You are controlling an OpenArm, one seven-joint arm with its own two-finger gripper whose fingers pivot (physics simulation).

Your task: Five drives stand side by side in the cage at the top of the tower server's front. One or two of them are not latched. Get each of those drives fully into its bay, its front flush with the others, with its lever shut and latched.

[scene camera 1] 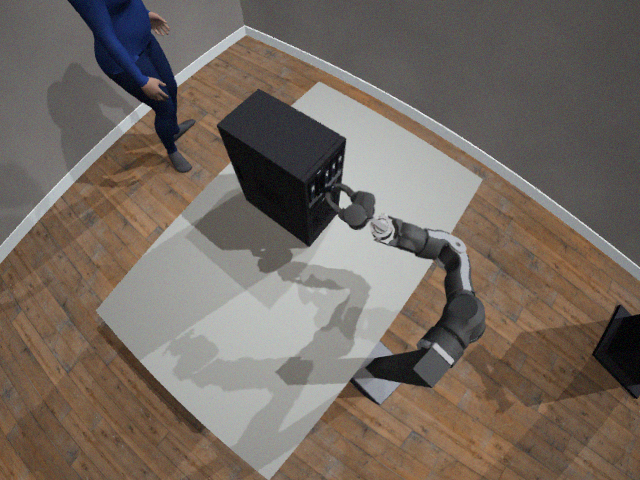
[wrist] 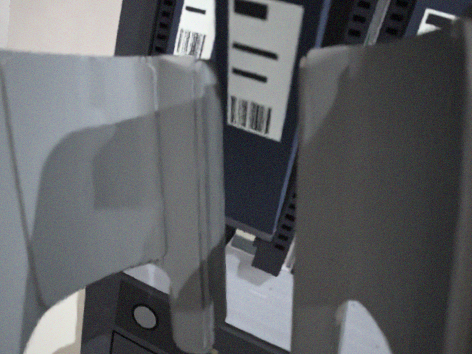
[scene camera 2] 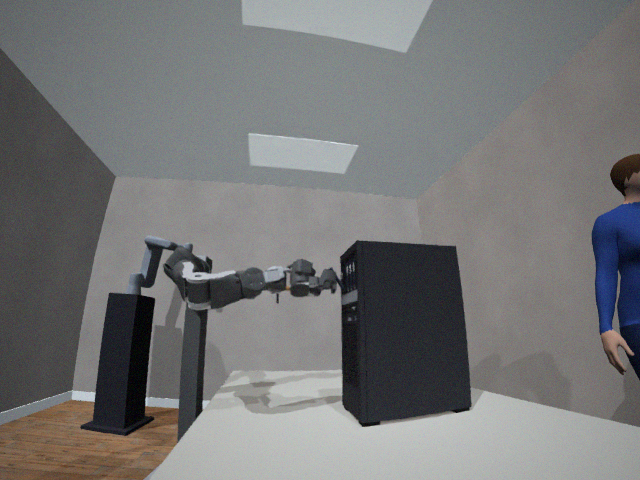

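Observation:
The black tower server (scene camera 1: 276, 135) (scene camera 2: 413, 330) stands upright on the table, its drive cage at the top of the front. In the wrist view, a dark blue lever (wrist: 255, 180) with a large white label belongs to the second drive from the left. It slants out of the cage, its lower end clear of the light grey strip below. My gripper (scene camera 1: 331, 191) (scene camera 2: 336, 281) (wrist: 266, 210) is shut on this lever, one finger along each side. The leftmost drive (wrist: 195, 30) shows partly behind the left finger. Another drive's label (wrist: 435, 21) shows at upper right. The fingers hide the remaining fronts.
The white table (scene camera 1: 413, 155) (scene camera 2: 289, 439) extends around the server. A person in blue (scene camera 1: 126, 62) (scene camera 2: 617, 258) stands beyond the server's rear. A black pedestal (scene camera 2: 121, 361) carrying a light grey jointed arm stands behind my arm. A round button (wrist: 145, 316) sits below the cage.

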